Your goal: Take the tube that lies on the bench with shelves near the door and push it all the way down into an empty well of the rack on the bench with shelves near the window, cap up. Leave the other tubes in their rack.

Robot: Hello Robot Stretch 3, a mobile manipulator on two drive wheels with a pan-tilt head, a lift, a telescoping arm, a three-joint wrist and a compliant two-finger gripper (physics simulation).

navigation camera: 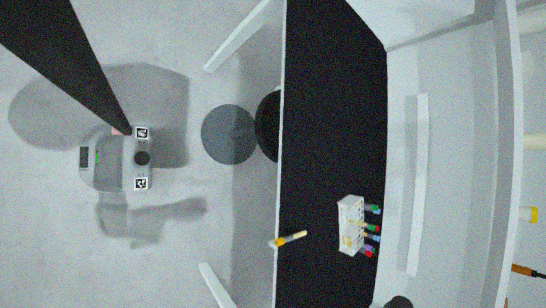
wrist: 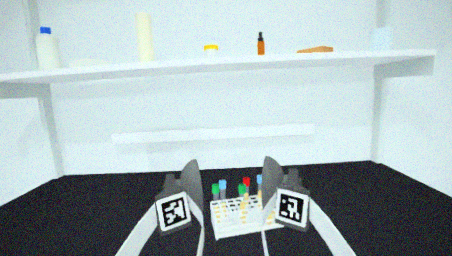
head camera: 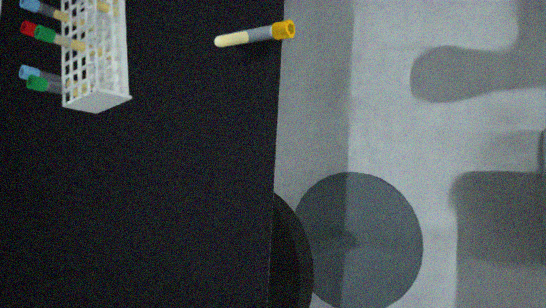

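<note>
The loose tube has a yellow-orange cap and pale contents. It lies on the black bench top, with its cap at and slightly over the front edge. A white rack farther back on this bench holds several tubes with red, green, blue and purple caps. My gripper is open and empty in the wrist view, facing the shelf wall, with the rack beyond and below its fingers. The loose tube does not show there. Which bench this is cannot be told.
A stool with black seat and grey round base stands at the bench front. A shelf with bottles runs above the bench. Bench legs angle out near my base.
</note>
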